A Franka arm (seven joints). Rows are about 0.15 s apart.
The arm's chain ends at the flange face. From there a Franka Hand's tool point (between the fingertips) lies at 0.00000 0.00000 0.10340 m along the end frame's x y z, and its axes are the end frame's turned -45 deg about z.
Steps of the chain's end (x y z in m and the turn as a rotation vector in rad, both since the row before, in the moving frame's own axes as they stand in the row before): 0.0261, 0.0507, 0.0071, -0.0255, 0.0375, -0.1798; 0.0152, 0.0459, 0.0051, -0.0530, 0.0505, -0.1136; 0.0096, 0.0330, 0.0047, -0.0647, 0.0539, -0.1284; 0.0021, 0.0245, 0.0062, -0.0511, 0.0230, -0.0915; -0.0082, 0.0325, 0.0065, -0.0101, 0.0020, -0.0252
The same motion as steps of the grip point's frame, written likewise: -0.0161, 0.0588, 0.0070, -0.0445, 0.0085, -0.1798; -0.0215, 0.0508, 0.0048, -0.0732, -0.0018, -0.1136; -0.0168, 0.0388, 0.0043, -0.0839, -0.0076, -0.1284; -0.0176, 0.0243, 0.0060, -0.0524, -0.0199, -0.0915; -0.0294, 0.0181, 0.0065, -0.0086, -0.0057, -0.0252
